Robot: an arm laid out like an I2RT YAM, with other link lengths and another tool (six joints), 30 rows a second.
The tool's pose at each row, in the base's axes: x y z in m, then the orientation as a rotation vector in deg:
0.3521 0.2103 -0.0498 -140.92 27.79 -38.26
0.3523 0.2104 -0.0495 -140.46 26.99 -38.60
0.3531 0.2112 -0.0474 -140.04 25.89 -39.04
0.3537 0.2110 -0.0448 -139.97 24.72 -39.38
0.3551 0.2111 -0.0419 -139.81 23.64 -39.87
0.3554 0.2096 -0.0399 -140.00 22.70 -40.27
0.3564 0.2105 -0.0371 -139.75 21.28 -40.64
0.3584 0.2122 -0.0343 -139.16 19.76 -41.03
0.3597 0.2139 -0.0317 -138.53 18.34 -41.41
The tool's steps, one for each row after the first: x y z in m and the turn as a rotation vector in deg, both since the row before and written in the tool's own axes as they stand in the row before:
0.0002 -0.0003 -0.0001 0.66 0.08 -0.45
0.0010 -0.0020 -0.0007 0.71 0.08 -0.68
0.0015 -0.0015 -0.0016 0.41 -0.02 -0.82
0.0022 -0.0020 -0.0012 0.45 0.11 -0.78
0.0017 0.0000 -0.0019 0.08 0.06 -0.77
0.0016 -0.0025 -0.0010 0.63 -0.04 -0.94
0.0021 -0.0032 -0.0001 0.97 -0.01 -0.91
0.0015 -0.0030 -0.0003 0.96 0.01 -0.84

